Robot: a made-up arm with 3 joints. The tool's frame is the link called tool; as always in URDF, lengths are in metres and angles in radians.
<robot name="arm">
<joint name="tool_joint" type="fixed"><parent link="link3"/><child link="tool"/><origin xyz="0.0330 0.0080 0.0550"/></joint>
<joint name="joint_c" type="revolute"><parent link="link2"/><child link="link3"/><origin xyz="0.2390 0.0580 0.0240"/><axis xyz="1 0 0"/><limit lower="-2.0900" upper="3.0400"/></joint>
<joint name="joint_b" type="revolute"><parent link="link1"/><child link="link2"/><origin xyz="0.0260 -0.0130 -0.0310"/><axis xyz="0 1 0"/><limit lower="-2.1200" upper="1.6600"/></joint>
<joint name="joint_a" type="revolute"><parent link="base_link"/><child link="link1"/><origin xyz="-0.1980 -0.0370 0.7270"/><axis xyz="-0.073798 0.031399 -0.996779"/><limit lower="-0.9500" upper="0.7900"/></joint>
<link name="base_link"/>
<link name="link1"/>
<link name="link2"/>
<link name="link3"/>
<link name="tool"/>
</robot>
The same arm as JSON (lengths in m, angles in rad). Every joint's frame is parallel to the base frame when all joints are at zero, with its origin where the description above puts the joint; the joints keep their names.
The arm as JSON. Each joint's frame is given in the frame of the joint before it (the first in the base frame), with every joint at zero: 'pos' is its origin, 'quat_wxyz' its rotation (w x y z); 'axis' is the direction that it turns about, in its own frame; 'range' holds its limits. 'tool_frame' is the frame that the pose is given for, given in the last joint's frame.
{"length_unit": "m", "angle_unit": "rad", "joints": [
  {"joint": "joint_a", "pos": [-0.198, -0.037, 0.727], "quat_wxyz": [1.0, 0.0, 0.0, 0.0], "axis": [-0.073798, 0.031399, -0.996779], "range": [-0.95, 0.79]},
  {"joint": "joint_b", "pos": [0.026, -0.013, -0.031], "quat_wxyz": [1.0, 0.0, 0.0, 0.0], "axis": [0.0, 1.0, 0.0], "range": [-2.12, 1.66]},
  {"joint": "joint_c", "pos": [0.239, 0.058, 0.024], "quat_wxyz": [1.0, 0.0, 0.0, 0.0], "axis": [1.0, 0.0, 0.0], "range": [-2.09, 3.04]}
], "tool_frame": {"pos": [0.033, 0.008, 0.055], "quat_wxyz": [1.0, 0.0, 0.0, 0.0]}}

